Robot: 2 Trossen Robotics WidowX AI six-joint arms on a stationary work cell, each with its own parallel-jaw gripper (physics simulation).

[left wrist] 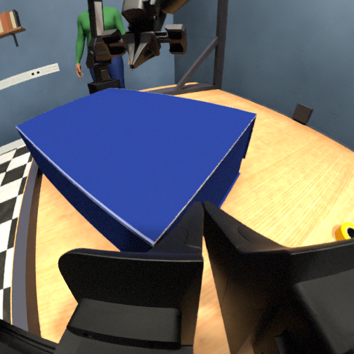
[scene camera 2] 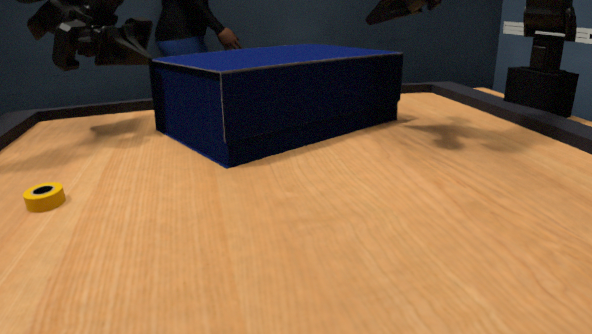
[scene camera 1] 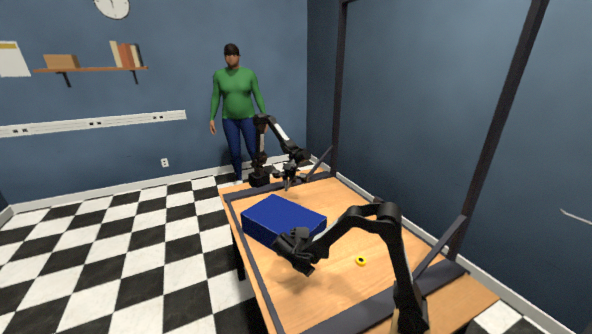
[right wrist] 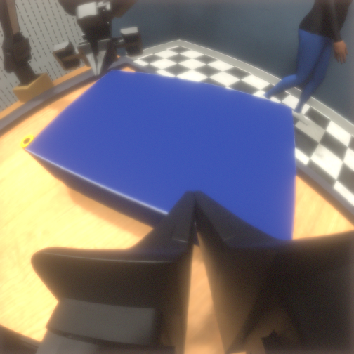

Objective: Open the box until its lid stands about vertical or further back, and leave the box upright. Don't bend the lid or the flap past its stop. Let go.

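Seen in the pictures: left gripper, fingertip midpoint: [scene camera 2: 150, 61]; right gripper, fingertip midpoint: [scene camera 2: 367, 22] [scene camera 1: 285, 191]; left arm's base at its link origin: [scene camera 1: 410, 327]; right arm's base at its link origin: [scene camera 2: 543, 70] [scene camera 1: 258, 173].
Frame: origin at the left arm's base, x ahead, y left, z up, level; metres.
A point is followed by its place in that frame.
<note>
The blue box [scene camera 1: 283, 216] @(x 0.561, y -0.201, z 0.055 m) [scene camera 2: 310, 95] @(x 0.517, y -0.315, z 0.011 m) [left wrist: 140, 150] [right wrist: 175, 140] stands upright on the table, its lid lying flat and closed. The flap hangs down the long side facing scene camera 2, with a strip of the body showing below. My left gripper [scene camera 2: 149, 56] @(x 0.407, y -0.110, z 0.055 m) [left wrist: 200, 207] is shut and empty, close to the box's end at about lid height; contact cannot be told. In scene camera 1 its fingertips are hidden. My right gripper [scene camera 1: 287, 189] @(x 0.628, y -0.329, z 0.103 m) [scene camera 2: 369, 22] @(x 0.628, y -0.329, z 0.103 m) [right wrist: 192, 197] is shut and empty, above lid height near the box's other end.
A yellow ring [scene camera 1: 361, 264] @(x 0.196, y -0.202, z -0.046 m) [scene camera 2: 45, 201] @(x 0.200, y -0.240, z -0.046 m) [left wrist: 341, 234] [right wrist: 23, 143] lies on the wooden table [scene camera 1: 300, 310] @(x 0.318, y 0.078, z -0.057 m) [scene camera 2: 310, 240] @(x 0.335, y -0.463, z -0.057 m). Dark frame bars run along the table's edges, with upright posts at the wall side. A person [scene camera 1: 236, 95] stands beyond the table.
</note>
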